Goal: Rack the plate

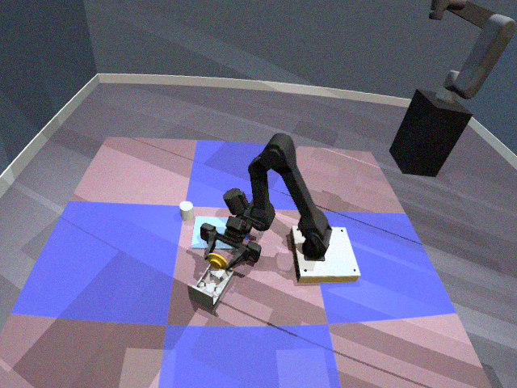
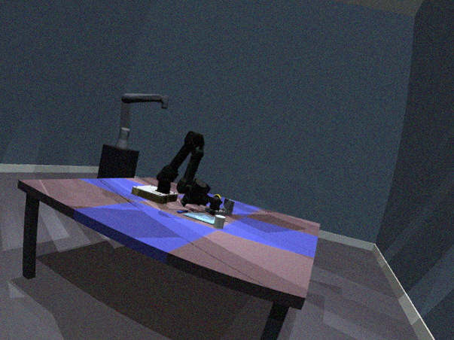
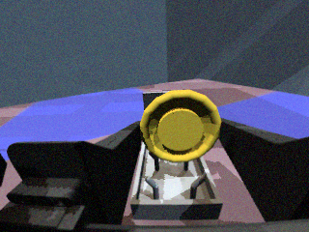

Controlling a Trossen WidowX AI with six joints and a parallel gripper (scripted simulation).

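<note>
The grey dish rack is 1 cm ahead of my gripper tip, 3 cm to the left of it and 5 cm below it. Also, from my gripper tip: yellow plate (1 cm to the right); then light blue mat (1 cm ahead, 17 cm to the right, 7 cm below); then blue spoon (9 cm behind, 20 cm to the right, 7 cm below).
</note>
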